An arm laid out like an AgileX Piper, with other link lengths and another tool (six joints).
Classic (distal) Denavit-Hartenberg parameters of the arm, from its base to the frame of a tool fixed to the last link. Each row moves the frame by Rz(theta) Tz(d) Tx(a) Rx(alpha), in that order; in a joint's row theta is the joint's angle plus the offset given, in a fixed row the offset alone. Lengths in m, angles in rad.
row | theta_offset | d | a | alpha
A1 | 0 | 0.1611 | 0 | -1.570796
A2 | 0.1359 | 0 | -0.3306 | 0
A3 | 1.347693 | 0 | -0.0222 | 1.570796
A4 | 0 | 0.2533 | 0 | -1.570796
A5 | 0 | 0 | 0 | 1.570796
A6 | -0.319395 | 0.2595 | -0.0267 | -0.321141
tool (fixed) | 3.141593 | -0.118 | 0 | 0
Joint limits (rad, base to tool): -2.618..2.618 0..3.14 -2.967..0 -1.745..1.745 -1.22..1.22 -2.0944..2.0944
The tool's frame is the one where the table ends.
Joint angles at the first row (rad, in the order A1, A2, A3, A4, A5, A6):
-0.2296 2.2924 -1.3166 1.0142 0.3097 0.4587
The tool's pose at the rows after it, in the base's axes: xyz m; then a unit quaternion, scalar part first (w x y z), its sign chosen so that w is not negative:
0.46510, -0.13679, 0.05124, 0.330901, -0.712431, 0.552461, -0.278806
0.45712, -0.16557, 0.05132, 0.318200, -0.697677, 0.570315, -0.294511
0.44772, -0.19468, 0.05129, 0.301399, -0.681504, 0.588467, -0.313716
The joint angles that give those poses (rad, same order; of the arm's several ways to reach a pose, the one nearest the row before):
-0.2796 2.2932 -1.3166 1.0142 0.2922 0.4368
-0.3369 2.2944 -1.3166 1.0165 0.2766 0.4271
-0.3922 2.2968 -1.3166 1.0188 0.2487 0.4198

